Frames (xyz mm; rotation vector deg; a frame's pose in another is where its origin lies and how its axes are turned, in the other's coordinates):
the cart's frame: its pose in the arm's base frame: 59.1 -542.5 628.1 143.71 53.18 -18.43
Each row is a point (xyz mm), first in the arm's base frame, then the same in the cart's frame.
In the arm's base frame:
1: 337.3 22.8 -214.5
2: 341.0 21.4 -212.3
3: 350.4 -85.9 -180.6
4: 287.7 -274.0 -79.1
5: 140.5 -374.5 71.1
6: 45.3 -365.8 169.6
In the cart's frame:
1: 827.3 -471.7 447.2
2: 828.5 -467.6 445.7
3: 764.2 -378.6 469.1
4: 575.7 -260.0 474.8
5: 355.5 -240.7 401.0
6: 253.7 -277.5 316.6

